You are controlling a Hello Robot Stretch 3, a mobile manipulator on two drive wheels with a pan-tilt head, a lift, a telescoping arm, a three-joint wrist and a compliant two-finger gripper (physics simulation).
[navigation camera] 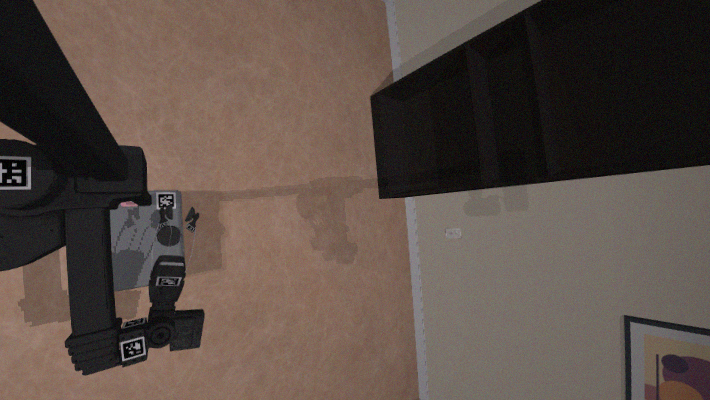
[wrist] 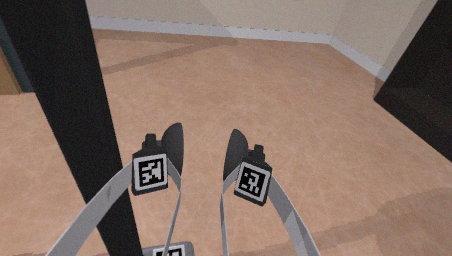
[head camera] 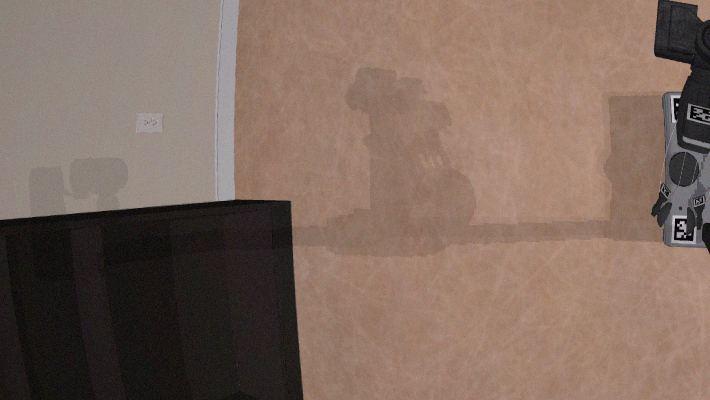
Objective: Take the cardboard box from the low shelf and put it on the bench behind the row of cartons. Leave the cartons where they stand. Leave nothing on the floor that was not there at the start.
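Pixels of known places: gripper, fingertip midpoint: [navigation camera: 181, 206] [wrist: 205, 144] [head camera: 673, 229]; robot's base at its link origin: [navigation camera: 168, 234] [head camera: 682, 169].
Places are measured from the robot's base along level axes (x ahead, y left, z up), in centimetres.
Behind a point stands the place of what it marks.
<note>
My gripper [head camera: 678, 212] @(y 9.0, x 3.1, z 51.1 cm) [navigation camera: 180, 215] @(y 9.0, x 3.1, z 51.1 cm) [wrist: 205, 144] @(y 9.0, x 3.1, z 51.1 cm) is open and empty. Its two dark fingertips stand apart over the floor, close to my base. A strip of a brown carton [wrist: 7, 75] @(y 96.8, x -61.5, z 9.5 cm) shows at the left edge of the wrist view, beside a dark teal post [wrist: 19, 65] @(y 98.8, x -56.8, z 13.0 cm). The cardboard box that the task names does not show in these views. The bench top and the rest of the row of cartons do not show either.
A tall dark shelf unit [head camera: 92, 300] @(y 35.1, x 136.1, z 77.2 cm) [navigation camera: 485, 100] @(y 61.2, x 141.5, z 77.2 cm) [wrist: 412, 112] stands against the wall, its inside very dark. My black mast [wrist: 75, 100] @(y 11.6, x -6.1, z 53.6 cm) crosses the left of the wrist view. My grey base [head camera: 672, 145] @(y -5.1, x 3.0, z 16.0 cm) [navigation camera: 127, 270] @(y -10.4, x -12.3, z 16.0 cm) lies below the gripper. A framed picture [navigation camera: 687, 370] @(y -73.6, x 158.7, z 144.9 cm) hangs on the wall.
</note>
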